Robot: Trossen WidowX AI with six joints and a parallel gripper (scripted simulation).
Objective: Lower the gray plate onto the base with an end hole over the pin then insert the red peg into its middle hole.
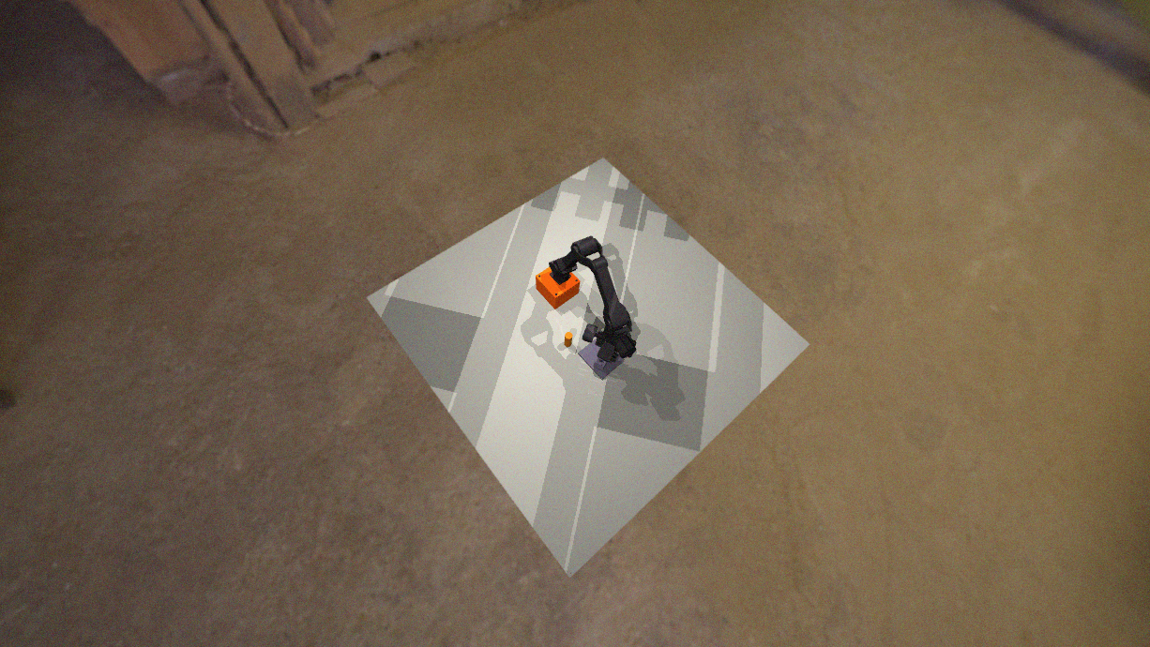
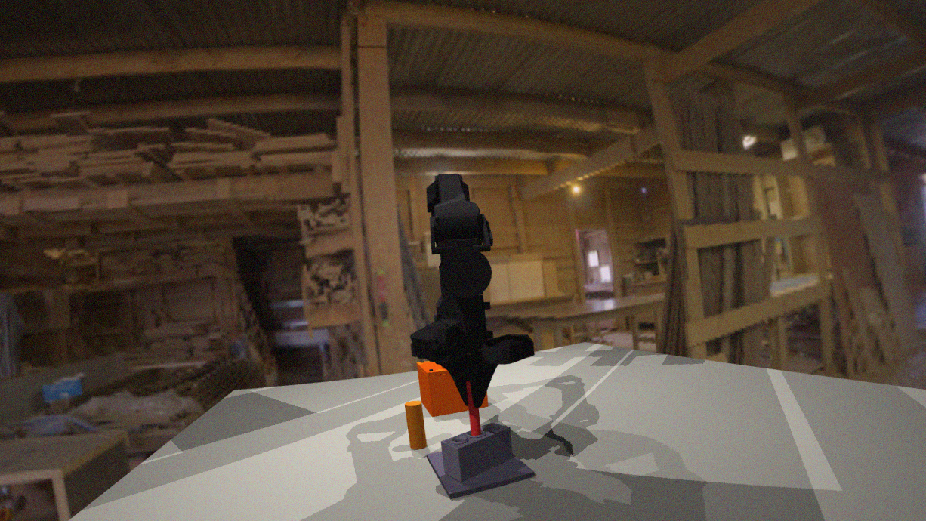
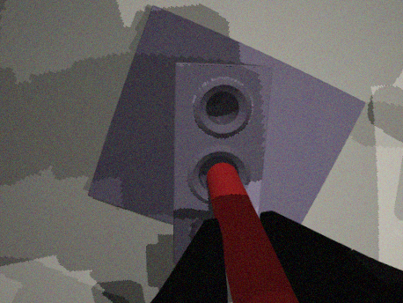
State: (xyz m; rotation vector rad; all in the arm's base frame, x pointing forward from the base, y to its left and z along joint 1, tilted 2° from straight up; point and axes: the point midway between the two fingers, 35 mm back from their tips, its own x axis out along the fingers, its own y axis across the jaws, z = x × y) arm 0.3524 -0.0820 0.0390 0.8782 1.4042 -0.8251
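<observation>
My gripper tip is now right at the red peg. Round my gripper tip: orange cylinder (140 mm behind, 60 mm to the right, 60 mm below); purple-gray base (10 mm behind, 10 mm to the left, 90 mm below); gray plate (50 mm below).
</observation>
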